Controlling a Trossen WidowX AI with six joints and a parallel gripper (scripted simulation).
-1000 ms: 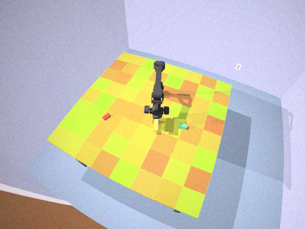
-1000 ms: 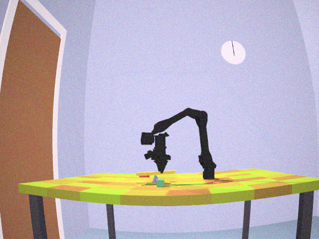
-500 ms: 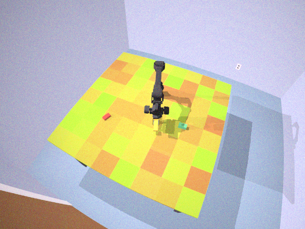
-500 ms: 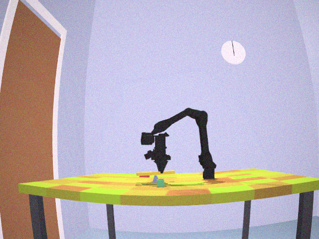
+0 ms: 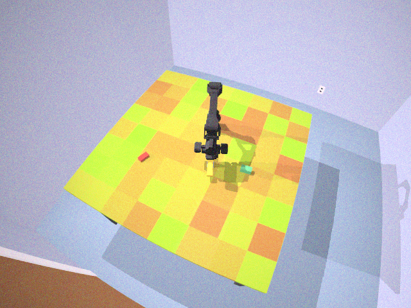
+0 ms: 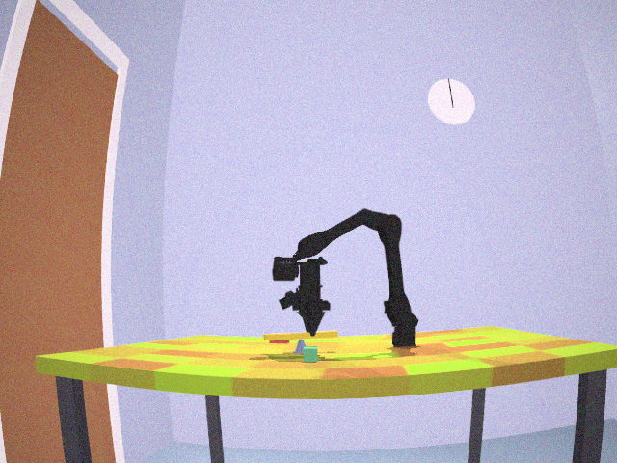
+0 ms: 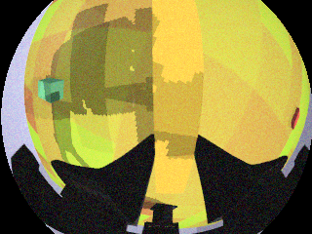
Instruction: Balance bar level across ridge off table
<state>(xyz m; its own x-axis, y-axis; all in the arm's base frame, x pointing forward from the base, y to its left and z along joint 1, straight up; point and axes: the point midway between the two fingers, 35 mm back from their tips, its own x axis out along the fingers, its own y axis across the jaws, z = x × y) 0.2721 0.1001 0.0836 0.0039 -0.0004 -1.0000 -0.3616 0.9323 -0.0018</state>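
My gripper tip is now 30 mm short of the yellow bar and 10 mm to the right of it. The rest, counted from my gripper tip: green block: 220 mm to the left, 30 mm below, 20 mm behind; then red block: 390 mm to the right, 150 mm ahead, 40 mm below.
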